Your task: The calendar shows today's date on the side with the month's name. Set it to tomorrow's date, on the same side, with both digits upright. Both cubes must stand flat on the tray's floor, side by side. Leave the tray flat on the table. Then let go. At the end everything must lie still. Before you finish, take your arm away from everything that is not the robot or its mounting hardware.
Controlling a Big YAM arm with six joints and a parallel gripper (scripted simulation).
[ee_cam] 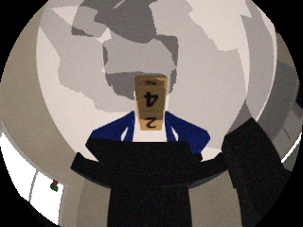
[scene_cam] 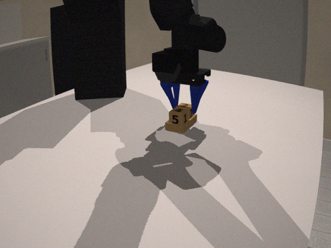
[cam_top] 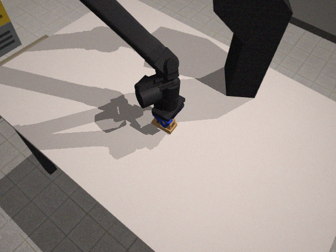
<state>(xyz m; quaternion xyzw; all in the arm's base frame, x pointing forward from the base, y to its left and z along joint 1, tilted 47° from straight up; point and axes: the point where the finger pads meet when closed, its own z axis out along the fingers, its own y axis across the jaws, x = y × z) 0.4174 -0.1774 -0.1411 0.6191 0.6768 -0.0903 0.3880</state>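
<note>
My hand is 10 mm above the wooden digit cube. From my hand the other things lie so: wooden tray: 10 mm to the right, 30 mm below.
</note>
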